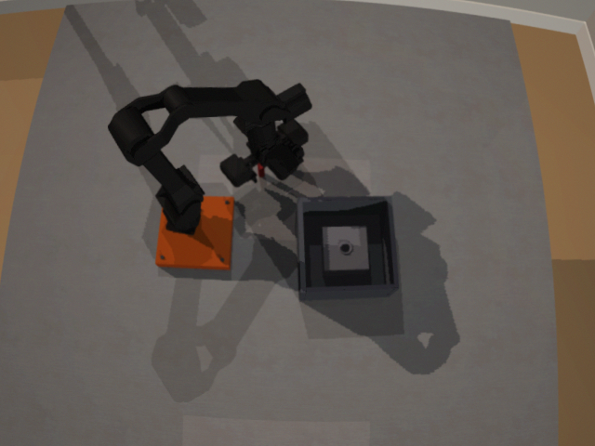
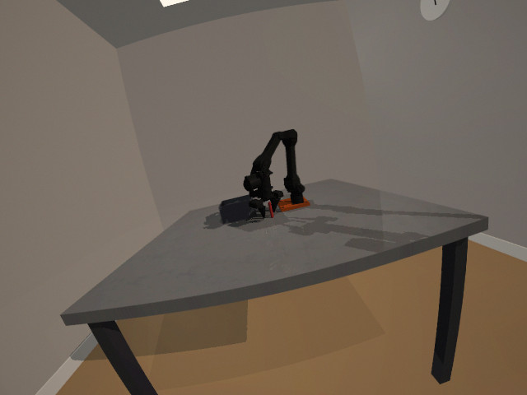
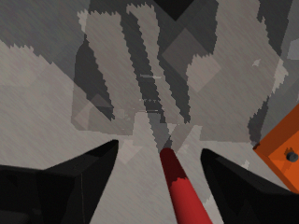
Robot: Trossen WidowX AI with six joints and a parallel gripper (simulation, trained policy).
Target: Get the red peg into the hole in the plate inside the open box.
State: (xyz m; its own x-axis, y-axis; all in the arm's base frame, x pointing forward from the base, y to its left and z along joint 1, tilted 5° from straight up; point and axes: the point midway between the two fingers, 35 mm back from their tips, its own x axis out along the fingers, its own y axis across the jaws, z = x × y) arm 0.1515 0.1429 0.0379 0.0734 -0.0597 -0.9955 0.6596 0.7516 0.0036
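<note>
My gripper tip is now 10 mm past the red peg and 20 mm below it. Also, from my gripper tip: dark box 190 mm ahead, 140 mm to the right, 10 mm above; light plate 190 mm ahead, 140 mm to the right, 30 mm above.
</note>
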